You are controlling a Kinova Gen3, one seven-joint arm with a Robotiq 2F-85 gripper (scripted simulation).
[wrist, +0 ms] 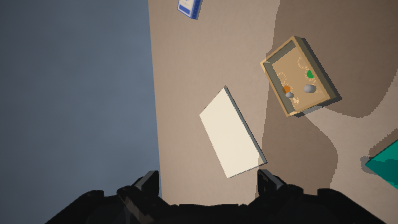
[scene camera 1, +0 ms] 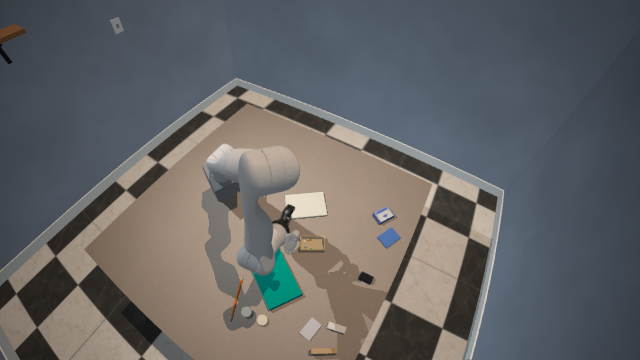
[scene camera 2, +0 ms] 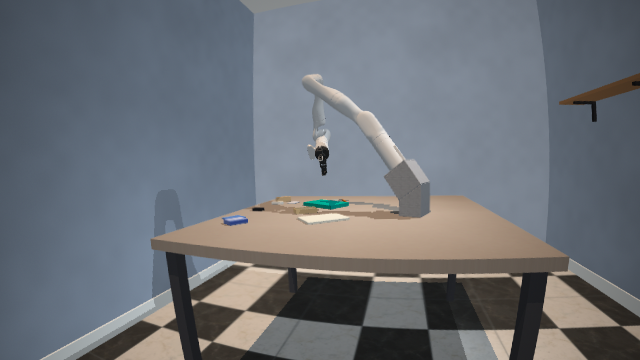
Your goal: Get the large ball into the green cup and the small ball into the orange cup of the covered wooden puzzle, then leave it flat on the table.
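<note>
My gripper is there in the pictures. With it I see a covered wooden puzzle, and there is a teal tray as well as a cream flat board.
</note>
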